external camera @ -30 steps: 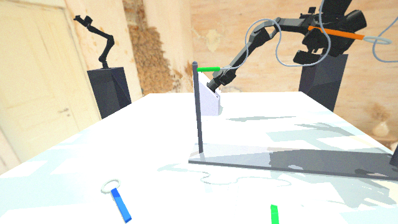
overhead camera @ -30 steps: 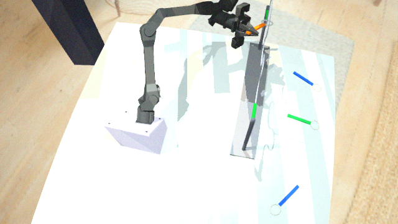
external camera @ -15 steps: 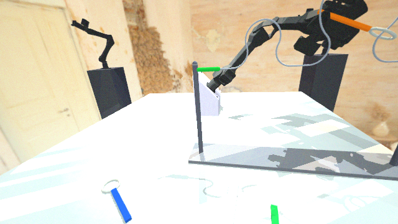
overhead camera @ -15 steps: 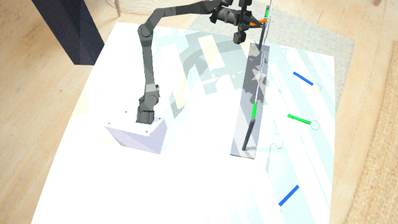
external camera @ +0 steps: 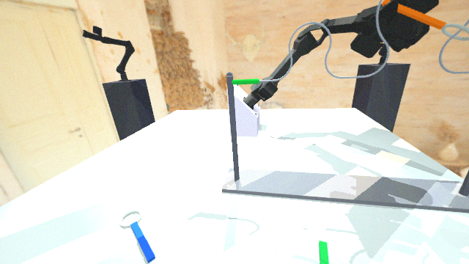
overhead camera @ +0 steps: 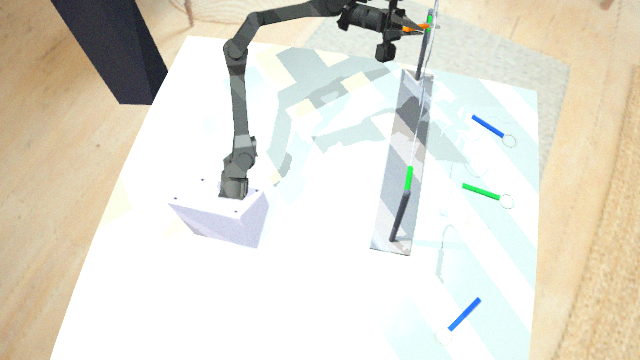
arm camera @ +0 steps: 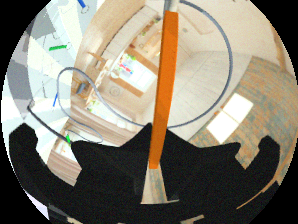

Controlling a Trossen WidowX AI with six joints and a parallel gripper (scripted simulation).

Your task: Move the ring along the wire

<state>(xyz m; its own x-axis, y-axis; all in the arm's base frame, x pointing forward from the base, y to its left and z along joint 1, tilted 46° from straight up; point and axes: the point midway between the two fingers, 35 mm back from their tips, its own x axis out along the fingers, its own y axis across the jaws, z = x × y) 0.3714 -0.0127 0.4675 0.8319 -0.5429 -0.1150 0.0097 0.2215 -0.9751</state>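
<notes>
Now: the orange-handled ring 10 mm ahead of my gripper tip, 70 mm to the left of it and 50 mm below it.
</notes>
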